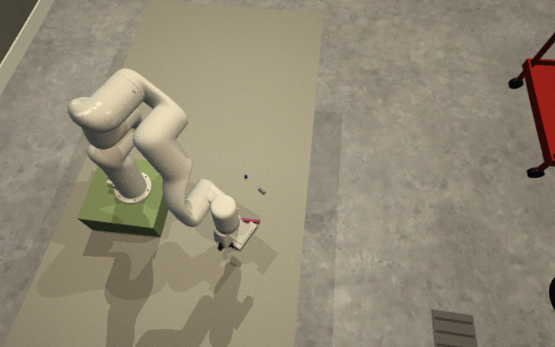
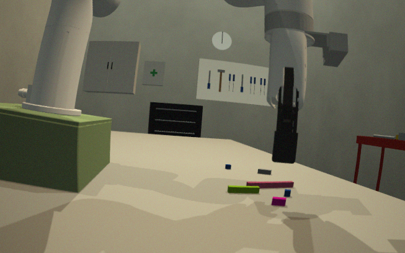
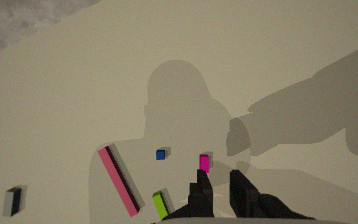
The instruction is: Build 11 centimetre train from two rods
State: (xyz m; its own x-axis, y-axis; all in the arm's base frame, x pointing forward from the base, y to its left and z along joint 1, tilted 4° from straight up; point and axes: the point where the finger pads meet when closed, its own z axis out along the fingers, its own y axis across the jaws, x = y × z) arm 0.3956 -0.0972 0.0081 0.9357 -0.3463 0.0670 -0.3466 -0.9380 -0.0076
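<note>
Right now my hand is 8 cm above the magenta rod. Also, from my hand: grey rod (24 cm to the left, 8 cm below, 4 cm ahead); then pink rod (11 cm to the left, 8 cm below, 2 cm ahead); then lime rod (8 cm below, 7 cm to the left, 4 cm behind).
</note>
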